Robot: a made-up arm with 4 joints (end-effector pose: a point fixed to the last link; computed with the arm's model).
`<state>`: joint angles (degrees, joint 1 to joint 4).
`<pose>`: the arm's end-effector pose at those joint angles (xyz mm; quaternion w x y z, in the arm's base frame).
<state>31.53 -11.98 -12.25 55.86</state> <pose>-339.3 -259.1 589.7 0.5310 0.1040 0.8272 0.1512</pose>
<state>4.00 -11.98 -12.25 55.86</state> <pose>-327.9 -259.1 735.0 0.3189 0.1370 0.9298 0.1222</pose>
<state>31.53 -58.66 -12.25 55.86</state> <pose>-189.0 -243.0 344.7 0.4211 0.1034 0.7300 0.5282</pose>
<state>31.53 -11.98 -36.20 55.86</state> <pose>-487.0 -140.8 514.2 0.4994 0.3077 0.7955 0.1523</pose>
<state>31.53 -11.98 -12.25 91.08</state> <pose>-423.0 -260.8 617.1 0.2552 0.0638 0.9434 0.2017</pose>
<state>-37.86 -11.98 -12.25 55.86</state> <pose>-189.6 -259.1 904.6 0.0343 -0.1716 -0.9824 -0.0652</pose>
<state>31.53 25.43 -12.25 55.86</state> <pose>-434.2 -112.9 744.4 0.5568 0.0921 0.8075 -0.1719</pose>
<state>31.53 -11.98 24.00 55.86</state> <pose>-87.4 -291.3 759.2 0.5348 -0.2101 0.8069 0.1372</pose>
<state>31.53 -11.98 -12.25 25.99</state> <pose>-267.3 -273.6 605.2 0.7268 0.1305 0.6673 0.0971</pose>
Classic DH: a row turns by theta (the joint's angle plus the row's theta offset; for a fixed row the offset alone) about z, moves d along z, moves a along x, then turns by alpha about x. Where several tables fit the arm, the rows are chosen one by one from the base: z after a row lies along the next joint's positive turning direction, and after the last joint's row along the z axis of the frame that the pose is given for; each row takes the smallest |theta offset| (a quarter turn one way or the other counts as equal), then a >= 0, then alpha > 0; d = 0 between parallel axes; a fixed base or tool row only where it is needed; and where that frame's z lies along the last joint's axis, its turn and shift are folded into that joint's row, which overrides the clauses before.
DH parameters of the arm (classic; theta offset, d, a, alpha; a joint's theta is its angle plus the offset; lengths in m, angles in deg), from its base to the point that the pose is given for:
base (fixed): 0 0.639 -0.037 90
joint 1: -90 -0.082 0.009 90
joint 2: -89.16 0.075 0.1392 86.47
joint 3: 85.34 0.3529 -0.0258 86.25
joint 4: -86.16 -0.501 0.132 85.59
tool (fixed): -3.2 0.0616 0 0

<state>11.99 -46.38 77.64 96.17</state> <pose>273.7 -219.3 833.5 0.2312 -0.6263 0.7081 0.2300</pose>
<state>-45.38 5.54 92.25 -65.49</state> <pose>461.1 407.6 559.7 0.5749 0.0313 0.4378 0.6905</pose>
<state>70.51 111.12 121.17 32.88</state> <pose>468.6 140.0 831.0 0.1101 0.4128 -0.7702 0.4736</pose>
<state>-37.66 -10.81 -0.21 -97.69</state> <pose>165.6 -352.8 883.2 0.9573 0.0529 0.2657 -0.1006</pose>
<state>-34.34 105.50 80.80 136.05</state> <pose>235.3 498.2 399.7 0.7133 0.2596 -0.0431 0.6495</pose>
